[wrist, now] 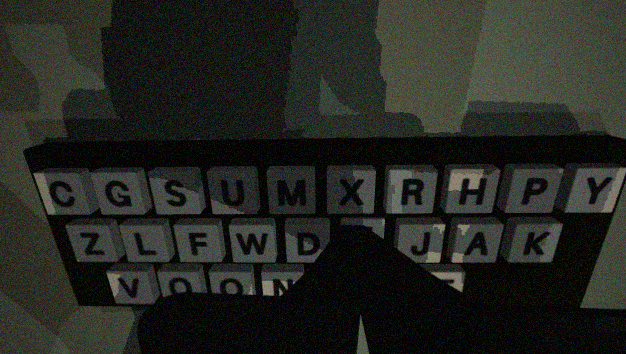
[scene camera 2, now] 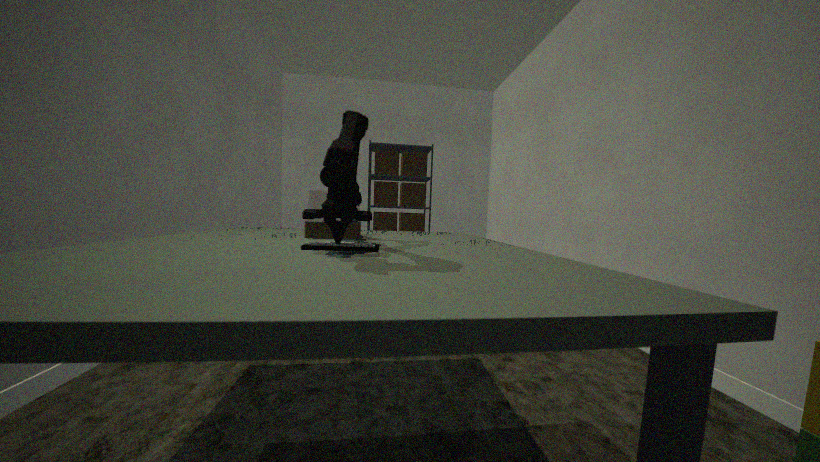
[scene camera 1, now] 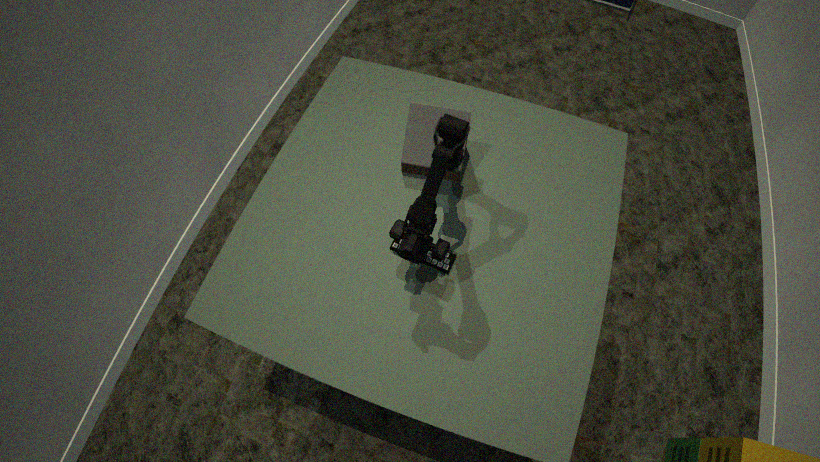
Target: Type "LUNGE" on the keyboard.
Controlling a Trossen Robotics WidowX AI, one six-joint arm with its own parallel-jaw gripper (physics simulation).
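Places are measured from the arm's base along level axes (x ahead, y down, z left), in millimetres.
Pixels of known places: gripper, fingertip midpoint: (wrist: 351,236) (scene camera 2: 338,244).
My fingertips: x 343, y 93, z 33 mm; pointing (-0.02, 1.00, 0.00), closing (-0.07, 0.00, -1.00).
Observation:
Behind a point stands the place of what it marks.
The black keyboard (scene camera 1: 440,262) @[x 358, y 88, z 113 mm] (scene camera 2: 367,247) @[x 378, y 93, z 122 mm] (wrist: 320,154) @[x 375, y 93, z 44 mm] lies flat on the table with pale lettered keys. In the wrist view, the L key (wrist: 146,242) @[x 345, y 88, z 109 mm] is in the middle row, the U key (wrist: 232,194) @[x 363, y 88, z 74 mm] and G key (wrist: 118,194) @[x 364, y 88, z 114 mm] are in the top row, and the N key (wrist: 281,286) @[x 324, y 88, z 60 mm] is partly covered in the bottom row. My gripper (scene camera 2: 338,241) @[x 343, y 93, z 33 mm] (wrist: 351,236) @[x 343, y 93, z 33 mm] is shut and empty, pointing down. Its tips cover most of the E key (wrist: 376,226) @[x 347, y 92, z 24 mm], between D and J; contact and key depth are hidden.
The pale green table (scene camera 1: 545,229) @[x 93, y 104, z 400 mm] (scene camera 2: 172,292) @[x 767, y 104, z -80 mm] carries a box-shaped block (scene camera 1: 423,132) @[x -18, y -33, z -111 mm] (scene camera 2: 318,230) @[x 70, y 74, z -105 mm] by the arm's base. A shelf rack (scene camera 2: 401,146) with brown boxes stands by the far wall. A yellow and green object (scene camera 1: 768,450) shows at the lower right.

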